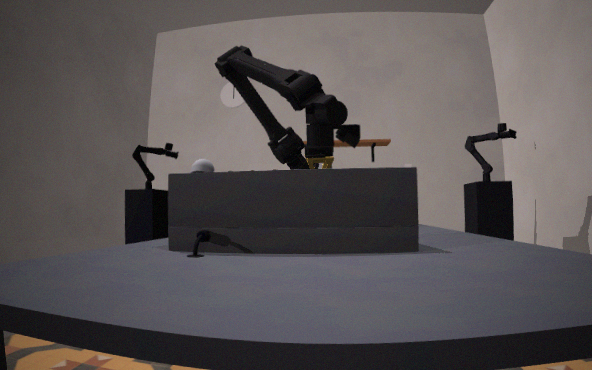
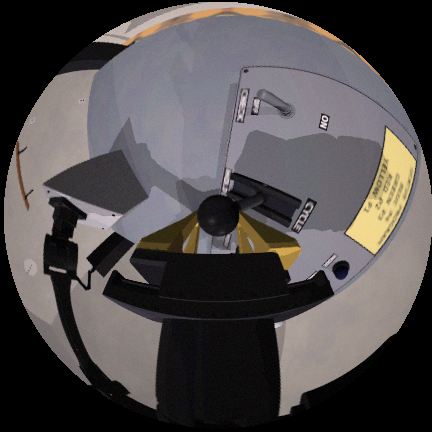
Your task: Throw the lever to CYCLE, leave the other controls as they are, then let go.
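Pixels of known places: gripper, between the fingertips: [image 2: 217,214]; arm's base, origin of its link: [image 2: 67,206].
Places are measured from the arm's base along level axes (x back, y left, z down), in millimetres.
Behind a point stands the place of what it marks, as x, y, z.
My gripper [image 1: 320,163] [image 2: 217,214] @[-404, 96, 66] is shut on the lever's round black knob [image 2: 218,214] @[-408, 115, 40], with yellow fingers on both sides of it. The lever's grey shaft [image 2: 252,201] @[-435, 109, 95] runs from the knob into a black slot [image 2: 285,204] @[-481, 112, 116] on the grey panel [image 2: 300,85] @[-451, 265, 125]. The shaft enters around the middle part of the slot, between the partly hidden label at the left end and the CYCLE label [image 2: 304,215] @[-509, 112, 106] at the right end. A grey toggle switch [image 2: 275,102] @[-426, 221, 102] leans toward the OFF label [image 2: 255,106] @[-405, 221, 144], away from the ON label [image 2: 324,121] @[-485, 228, 112]. The fingers hide the panel below the knob.
A yellow card [image 2: 367,227] @[-590, 148, 73] and a dark blue round part [image 2: 341,270] @[-593, 81, 57] are on the panel. The grey console [image 1: 295,200] @[-642, 75, 115] stands on the table [image 1: 300,300] @[-951, 134, 217]. A white dome [image 1: 202,166] @[-631, -125, 41] sits on its left, and a small black curved piece [image 1: 198,245] @[-655, -122, 203] stands in front.
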